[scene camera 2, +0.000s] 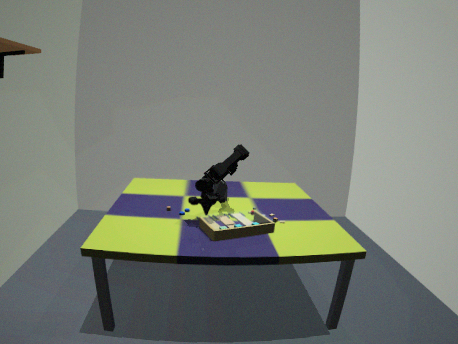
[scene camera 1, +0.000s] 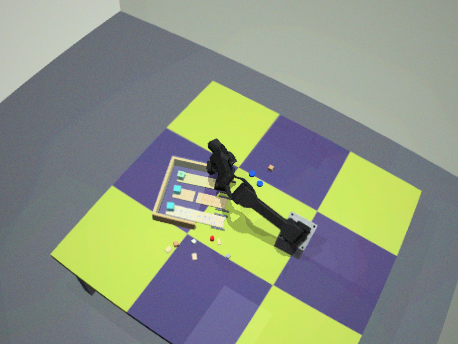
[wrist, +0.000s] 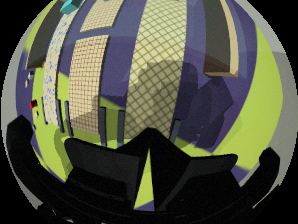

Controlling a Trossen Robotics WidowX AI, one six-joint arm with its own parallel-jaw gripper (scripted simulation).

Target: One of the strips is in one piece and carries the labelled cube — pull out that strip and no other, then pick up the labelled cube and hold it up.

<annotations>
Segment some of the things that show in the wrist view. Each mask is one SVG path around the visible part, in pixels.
The gripper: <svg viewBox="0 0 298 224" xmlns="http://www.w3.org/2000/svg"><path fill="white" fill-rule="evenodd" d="M7 128L9 160L21 183L41 202L48 205L48 208L59 214L64 213L73 220L64 220L48 210L45 220L49 224L250 224L266 208L279 188L279 185L275 185L269 193L277 180L281 163L278 153L271 147L263 149L261 156L258 157L257 171L250 176L245 185L239 186L231 173L238 160L235 153L190 157L188 153L178 149L176 144L173 145L168 137L161 135L156 128L148 127L140 135L134 136L128 143L116 149L90 144L76 137L65 139L64 148L73 169L68 175L67 183L64 184L37 159L31 145L31 121L25 119L24 115L19 115L20 117L12 120ZM148 155L154 212L134 210Z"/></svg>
A strip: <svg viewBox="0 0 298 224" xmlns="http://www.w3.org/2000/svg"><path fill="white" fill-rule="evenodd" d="M136 43L128 84L124 139L132 140L134 136L144 132L146 127L156 128L161 135L168 137L174 108L176 108L178 87L180 87L184 52L161 47L161 45Z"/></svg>
</annotations>
